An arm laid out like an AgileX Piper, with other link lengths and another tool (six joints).
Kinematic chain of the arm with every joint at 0, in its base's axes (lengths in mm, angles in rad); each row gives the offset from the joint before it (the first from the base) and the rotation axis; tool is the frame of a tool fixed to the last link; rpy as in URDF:
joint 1: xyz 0 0 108.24 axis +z
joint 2: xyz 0 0 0 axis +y
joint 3: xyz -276.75 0 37.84 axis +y
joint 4: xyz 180.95 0 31.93 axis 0.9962 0 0.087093
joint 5: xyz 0 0 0 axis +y
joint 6: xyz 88.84 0 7.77 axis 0.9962 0 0.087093
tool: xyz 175.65 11 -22.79 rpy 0.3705 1.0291 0.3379
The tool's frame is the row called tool.
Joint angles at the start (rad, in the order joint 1, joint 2, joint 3, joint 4, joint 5, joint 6):
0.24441 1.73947 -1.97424 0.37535 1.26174 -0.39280
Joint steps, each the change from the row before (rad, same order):
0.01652 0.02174 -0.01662 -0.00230 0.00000 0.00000
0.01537 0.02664 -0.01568 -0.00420 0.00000 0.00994
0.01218 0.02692 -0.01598 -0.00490 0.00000 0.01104
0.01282 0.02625 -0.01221 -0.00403 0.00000 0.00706
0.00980 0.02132 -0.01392 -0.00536 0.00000 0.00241
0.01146 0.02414 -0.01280 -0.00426 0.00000 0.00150
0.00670 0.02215 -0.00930 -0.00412 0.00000 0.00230
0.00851 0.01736 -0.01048 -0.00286 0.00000 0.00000
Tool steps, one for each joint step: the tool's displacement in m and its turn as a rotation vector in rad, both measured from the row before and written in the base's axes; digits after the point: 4 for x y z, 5 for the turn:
0.0021 0.0063 -0.0035 -0.00339 0.00441 0.01580
0.0025 0.0060 -0.0059 -0.00229 0.01430 0.00661
0.0031 0.0049 -0.0061 -0.00272 0.01452 0.00234
0.0021 0.0051 -0.0070 -0.00479 0.01571 0.00625
0.0026 0.0036 -0.0049 -0.00615 0.00666 0.00646
0.0021 0.0044 -0.0064 -0.00684 0.01021 0.00916
0.0022 0.0026 -0.0066 -0.00700 0.01199 0.00384
0.0014 0.0034 -0.0044 -0.00487 0.00559 0.00781

